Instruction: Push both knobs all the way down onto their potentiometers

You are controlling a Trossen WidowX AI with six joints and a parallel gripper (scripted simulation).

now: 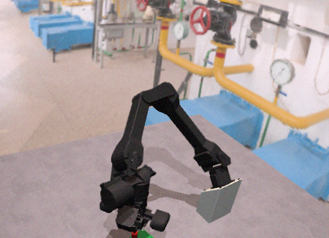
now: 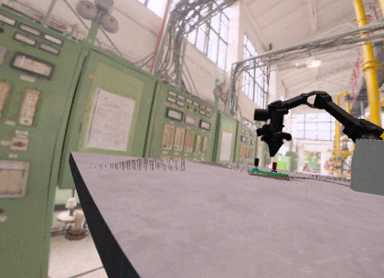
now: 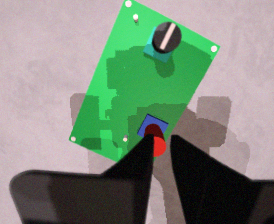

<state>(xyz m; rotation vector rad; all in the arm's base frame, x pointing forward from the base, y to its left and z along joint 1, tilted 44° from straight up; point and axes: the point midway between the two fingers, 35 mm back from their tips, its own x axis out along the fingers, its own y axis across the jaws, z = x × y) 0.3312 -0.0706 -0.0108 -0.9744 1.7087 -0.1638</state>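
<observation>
My gripper tip is 20 mm past the red knob, 10 mm to the left of it and 40 mm above it. The rest, counted from my gripper tip: black knob: 60 mm ahead, 30 mm to the left, 30 mm below.
</observation>
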